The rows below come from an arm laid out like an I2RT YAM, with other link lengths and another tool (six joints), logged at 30 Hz.
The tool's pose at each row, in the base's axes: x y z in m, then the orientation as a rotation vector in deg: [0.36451, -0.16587, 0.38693, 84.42, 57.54, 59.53]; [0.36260, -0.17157, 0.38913, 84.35, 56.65, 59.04]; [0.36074, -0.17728, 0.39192, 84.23, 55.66, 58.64]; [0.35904, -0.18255, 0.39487, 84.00, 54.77, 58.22]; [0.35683, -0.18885, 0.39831, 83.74, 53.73, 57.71]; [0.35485, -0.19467, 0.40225, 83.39, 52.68, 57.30]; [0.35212, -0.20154, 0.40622, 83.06, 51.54, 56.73]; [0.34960, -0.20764, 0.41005, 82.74, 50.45, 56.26]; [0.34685, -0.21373, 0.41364, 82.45, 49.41, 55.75]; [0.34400, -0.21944, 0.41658, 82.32, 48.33, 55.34]
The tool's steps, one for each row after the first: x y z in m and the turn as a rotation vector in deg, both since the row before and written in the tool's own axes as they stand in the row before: [-0.00575, 0.00276, -0.00052, -0.48, -0.81, 0.01]; [-0.00570, 0.00335, -0.00042, -0.58, -0.80, 0.08]; [-0.00522, 0.00347, -0.00030, -0.60, -0.74, -0.03]; [-0.00631, 0.00406, -0.00040, -0.69, -0.88, -0.04]; [-0.00574, 0.00451, -0.00022, -0.77, -0.81, -0.02]; [-0.00698, 0.00464, -0.00043, -0.79, -0.96, -0.06]; [-0.00621, 0.00442, -0.00032, -0.76, -0.88, -0.01]; [-0.00632, 0.00418, -0.00038, -0.71, -0.88, -0.04]; [-0.00607, 0.00350, -0.00046, -0.61, -0.87, 0.12]
